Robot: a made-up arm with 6 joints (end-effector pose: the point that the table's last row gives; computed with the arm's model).
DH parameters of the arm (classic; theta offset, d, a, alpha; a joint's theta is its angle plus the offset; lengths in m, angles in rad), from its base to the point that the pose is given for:
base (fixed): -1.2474 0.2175 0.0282 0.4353
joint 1: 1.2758 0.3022 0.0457 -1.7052
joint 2: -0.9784 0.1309 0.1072 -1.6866
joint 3: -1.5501 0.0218 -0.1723 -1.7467
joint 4: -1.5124 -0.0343 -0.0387 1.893
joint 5: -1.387 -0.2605 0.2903 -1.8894
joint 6: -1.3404 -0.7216 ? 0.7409
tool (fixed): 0.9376 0.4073 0 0
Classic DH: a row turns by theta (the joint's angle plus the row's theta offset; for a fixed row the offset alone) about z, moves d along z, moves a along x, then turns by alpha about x.
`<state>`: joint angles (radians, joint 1 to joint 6).
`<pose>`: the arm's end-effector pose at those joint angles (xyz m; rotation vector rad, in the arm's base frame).
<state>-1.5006 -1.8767 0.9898 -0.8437 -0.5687 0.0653</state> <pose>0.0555 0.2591 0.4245 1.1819 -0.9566 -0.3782</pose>
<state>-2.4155 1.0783 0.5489 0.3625 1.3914 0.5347</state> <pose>0.2195 -0.1078 0.5405 -1.7829 0.5473 2.4548</pose>
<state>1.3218 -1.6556 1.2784 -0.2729 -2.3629 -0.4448</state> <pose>0.0843 -0.1788 0.7677 -1.9131 -0.1441 2.2293</pose>
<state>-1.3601 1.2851 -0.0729 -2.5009 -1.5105 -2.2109</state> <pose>0.3238 -0.4087 -0.1518 -0.1683 -2.4874 -0.2177</pose>
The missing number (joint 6, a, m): -0.0612
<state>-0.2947 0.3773 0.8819 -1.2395 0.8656 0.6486</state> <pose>0.0735 0.3052 0.3856 1.1618 0.1949 -1.7743</pose>
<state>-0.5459 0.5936 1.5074 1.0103 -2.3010 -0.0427</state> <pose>-0.1250 -0.3215 0.5394 0.2520 1.3436 1.6944</pose>
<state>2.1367 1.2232 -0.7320 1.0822 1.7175 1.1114</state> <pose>0.0553 -0.1020 0.4177 -0.9154 2.3856 1.5104</pose>
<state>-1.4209 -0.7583 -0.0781 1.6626 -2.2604 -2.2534</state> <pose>-0.5733 0.1105 1.1466 -2.0914 0.3908 1.1119</pose>
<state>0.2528 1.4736 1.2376 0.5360 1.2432 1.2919</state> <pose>-0.2866 0.3046 0.2334 1.6725 0.1014 -0.1242</pose>
